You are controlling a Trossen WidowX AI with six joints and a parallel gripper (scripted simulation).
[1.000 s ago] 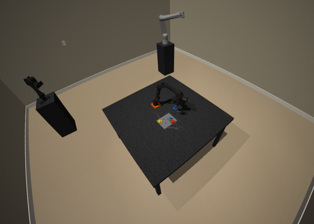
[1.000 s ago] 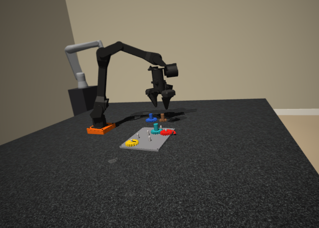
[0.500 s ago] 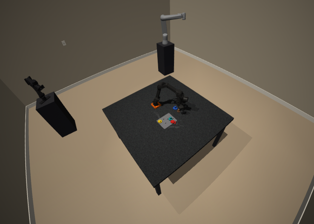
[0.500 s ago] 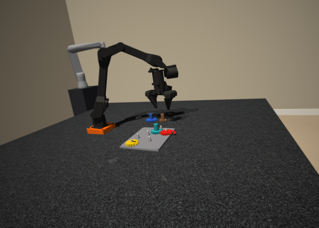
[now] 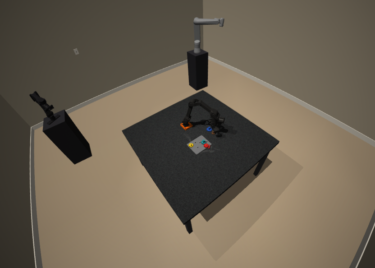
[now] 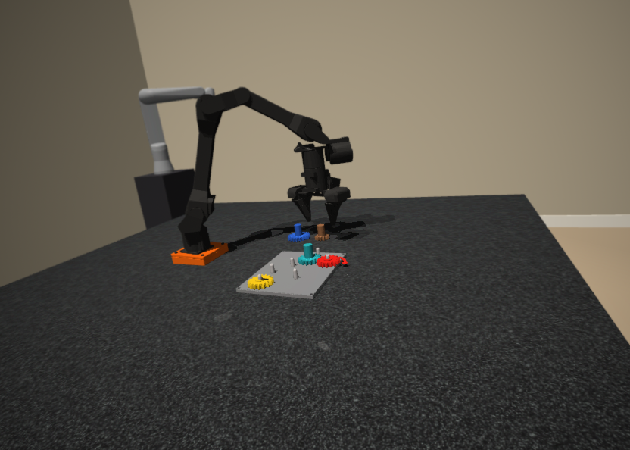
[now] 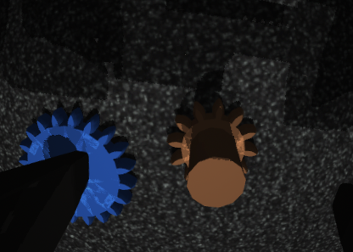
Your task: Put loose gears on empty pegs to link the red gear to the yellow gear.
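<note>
Now: gripper tip 30 mm above the brown gear. Also, from my gripper tip: red gear (100 mm ahead, 180 mm to the right, 30 mm below); teal gear (50 mm ahead, 170 mm to the right, 20 mm below); yellow gear (300 mm to the right, 30 mm below).
</note>
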